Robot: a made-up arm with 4 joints.
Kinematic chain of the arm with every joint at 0, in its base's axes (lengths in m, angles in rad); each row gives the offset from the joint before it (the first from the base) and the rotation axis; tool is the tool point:
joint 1: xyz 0 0 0.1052 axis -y
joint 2: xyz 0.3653 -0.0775 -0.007 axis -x
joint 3: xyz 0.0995 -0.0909 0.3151 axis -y
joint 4: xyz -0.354 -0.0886 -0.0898 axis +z
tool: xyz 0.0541 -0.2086 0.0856
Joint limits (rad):
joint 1: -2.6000..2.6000
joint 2: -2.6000..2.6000
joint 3: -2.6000..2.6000
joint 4: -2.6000..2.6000
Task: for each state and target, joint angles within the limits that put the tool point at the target. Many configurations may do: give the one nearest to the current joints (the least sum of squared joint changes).
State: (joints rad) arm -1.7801 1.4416 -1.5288 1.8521
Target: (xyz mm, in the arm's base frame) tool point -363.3 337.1 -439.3
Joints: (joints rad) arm -1.6457 2.2251 -2.0632 2.2788
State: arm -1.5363 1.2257 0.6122 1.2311
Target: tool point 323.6 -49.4 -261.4
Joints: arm -1.5391 1.0244 0.9308 0.9452
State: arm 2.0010 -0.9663 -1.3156 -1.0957
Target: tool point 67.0 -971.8 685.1
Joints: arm 1.5286 -1.3155 -1.7920 -1.4406
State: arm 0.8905 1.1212 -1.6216 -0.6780
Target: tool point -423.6 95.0 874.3
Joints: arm 0.9606 0.7115 -1.3902 -0.5018
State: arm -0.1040 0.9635 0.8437 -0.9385
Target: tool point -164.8 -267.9 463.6
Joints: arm 0.4583 0.5326 0.1353 -0.7616
